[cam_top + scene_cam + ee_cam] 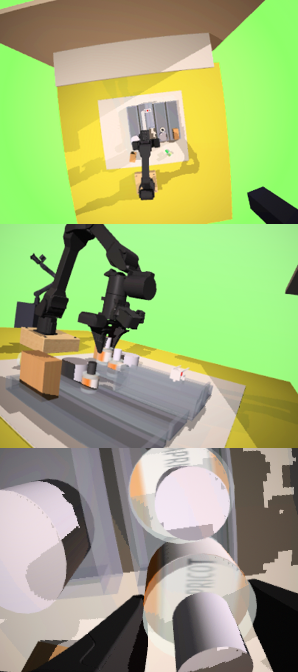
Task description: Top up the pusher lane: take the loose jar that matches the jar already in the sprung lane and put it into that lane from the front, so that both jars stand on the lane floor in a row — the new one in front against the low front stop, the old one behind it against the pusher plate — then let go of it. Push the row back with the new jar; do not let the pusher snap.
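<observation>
Now: gripper tip 16 cm short of the grey lane, 5 cm to the left of it and 4 cm above it. The rest, counted from my gripper tip: red mark 22 cm ahead, 8 cm to the right, 1 cm above.
</observation>
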